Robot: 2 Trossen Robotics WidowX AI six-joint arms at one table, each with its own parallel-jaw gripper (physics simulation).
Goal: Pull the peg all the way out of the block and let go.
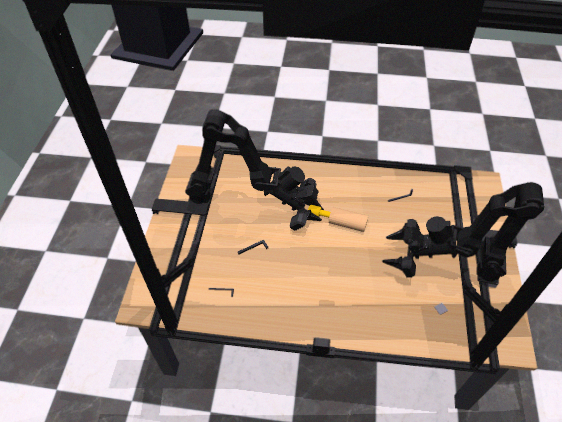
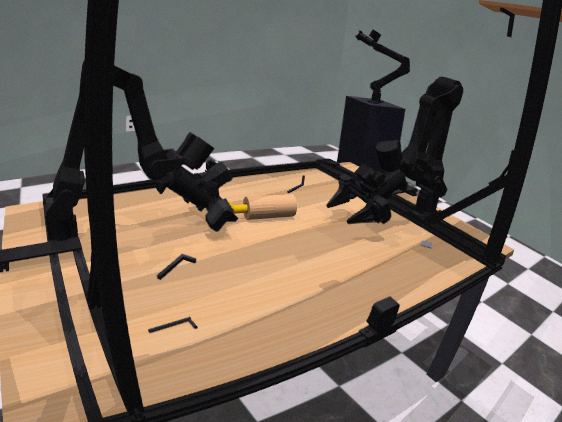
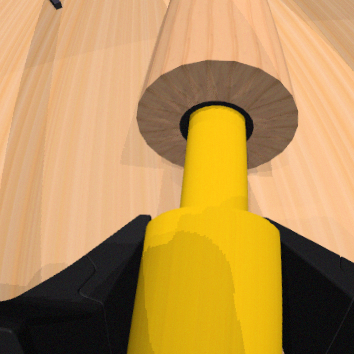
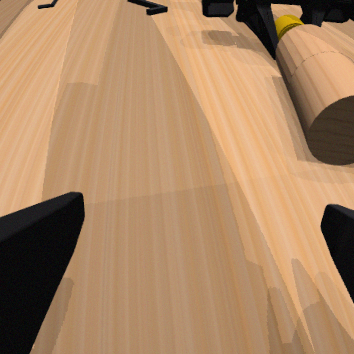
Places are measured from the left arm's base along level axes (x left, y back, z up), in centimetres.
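Pixels of known places: left gripper, fingertip midpoint: (image 1: 322,215) (image 2: 233,215) (image 3: 202,227); right gripper, fingertip midpoint: (image 1: 384,249) (image 2: 336,214) (image 4: 207,211); left arm's base, link origin: (image 1: 199,198) (image 2: 62,236); right arm's base, link origin: (image 1: 487,274) (image 2: 425,209).
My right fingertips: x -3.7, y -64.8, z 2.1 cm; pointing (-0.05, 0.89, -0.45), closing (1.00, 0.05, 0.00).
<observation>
Ahead of a thing's pixels: the offset from my right fingertips to its top centre. "*": to the spot under its first point.
The block {dx +9.2, dy +13.5, dz +1.6 cm} (image 1: 348,220) (image 2: 271,206) (image 3: 217,40) (image 4: 320,65) is a light wooden cylinder lying on its side on the table. The yellow peg {dx +9.4, dy +20.9, dz +0.5 cm} (image 1: 315,210) (image 2: 240,208) (image 3: 215,275) (image 4: 288,24) has its narrow shaft in the dark hole at the block's end; its thick handle is outside. My left gripper (image 1: 321,213) (image 2: 231,209) is shut on the peg's handle, one finger against each side, and part of the narrow shaft shows between handle and block. My right gripper (image 1: 386,249) (image 2: 338,213) (image 4: 207,211) is open and empty, to the right of the block.
Angled black rods {dx -10.0, dy +40.4, dz -3.2 cm} (image 1: 253,246) {dx -27.5, dy +44.7, dz -3.4 cm} (image 1: 221,289) (image 2: 172,266) lie on the near left of the table, and another rod {dx +25.9, dy -1.6, dz -0.8 cm} (image 1: 401,197) lies behind the block. A small grey square {* dx -13.9, dy -20.1, dz -3.7 cm} (image 1: 440,309) (image 2: 426,244) lies at the near right. A black frame (image 1: 340,160) edges the table.
</observation>
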